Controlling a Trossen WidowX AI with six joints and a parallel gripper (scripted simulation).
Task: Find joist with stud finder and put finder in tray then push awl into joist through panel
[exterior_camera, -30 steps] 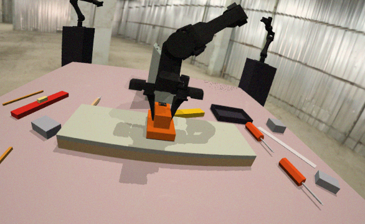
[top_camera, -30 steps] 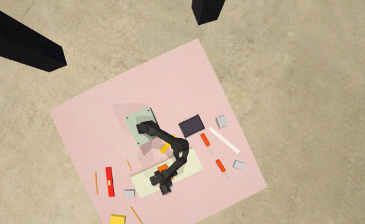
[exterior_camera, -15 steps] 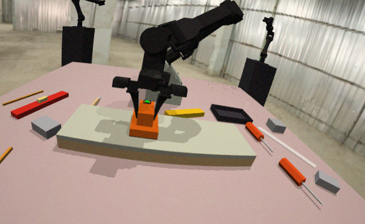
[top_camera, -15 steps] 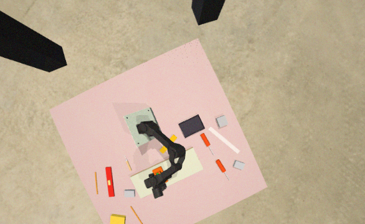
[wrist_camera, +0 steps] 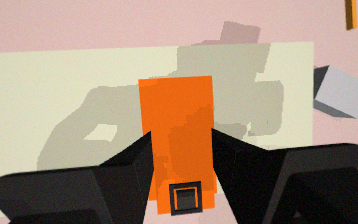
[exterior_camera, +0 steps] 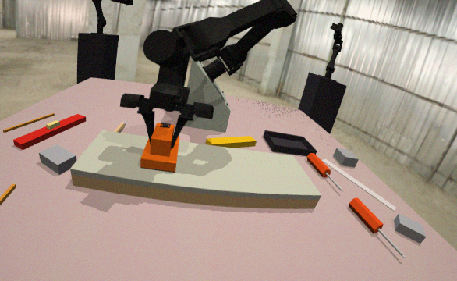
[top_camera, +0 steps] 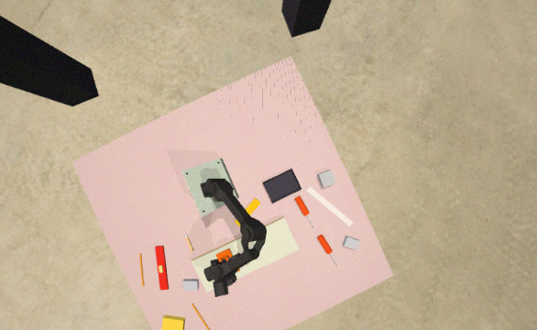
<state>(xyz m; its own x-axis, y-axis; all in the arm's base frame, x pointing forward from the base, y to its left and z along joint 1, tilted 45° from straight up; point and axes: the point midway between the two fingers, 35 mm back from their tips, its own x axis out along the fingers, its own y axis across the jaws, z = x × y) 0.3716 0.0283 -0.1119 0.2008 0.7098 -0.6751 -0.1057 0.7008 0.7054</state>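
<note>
The dark tray is 28 cm behind my gripper tip, 38 cm to the left of it and 5 cm below it. From my gripper tip the other things lie so: orange stud finder (2 cm behind, 2 cm above); yellow ruler (21 cm behind, 17 cm to the left, 6 cm below); awl (18 cm behind, 17 cm to the right, 6 cm below).
</note>
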